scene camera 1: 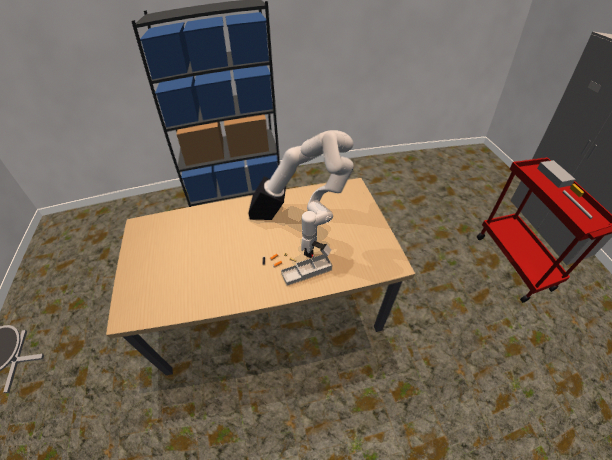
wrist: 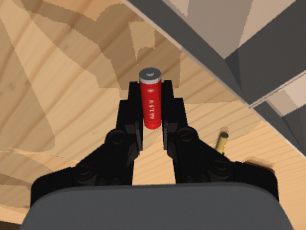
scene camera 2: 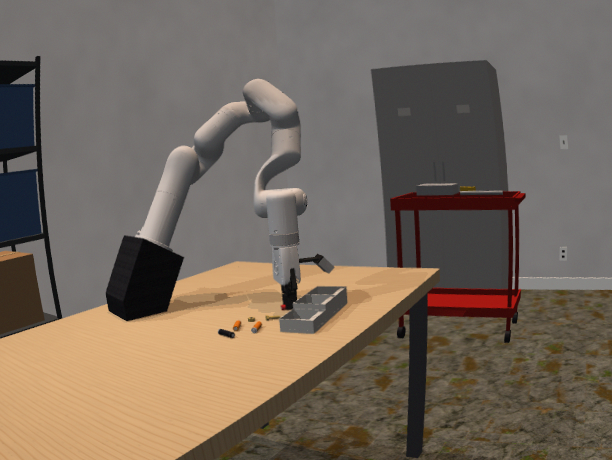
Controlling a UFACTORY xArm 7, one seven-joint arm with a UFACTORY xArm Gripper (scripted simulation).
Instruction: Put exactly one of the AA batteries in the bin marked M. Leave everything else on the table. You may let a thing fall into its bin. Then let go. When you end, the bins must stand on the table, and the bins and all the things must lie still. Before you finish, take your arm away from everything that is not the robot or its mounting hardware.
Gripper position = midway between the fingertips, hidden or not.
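Note:
There's a bin tray, and you'd get it in scene camera 2 as the bin tray [scene camera 2: 303, 318], in scene camera 1 as the tray [scene camera 1: 303, 270], and in the wrist view as the tray [wrist: 250, 55]. My own gripper [scene camera 2: 290, 308] is there too, and the wrist view has the gripper [wrist: 151, 96] as well.

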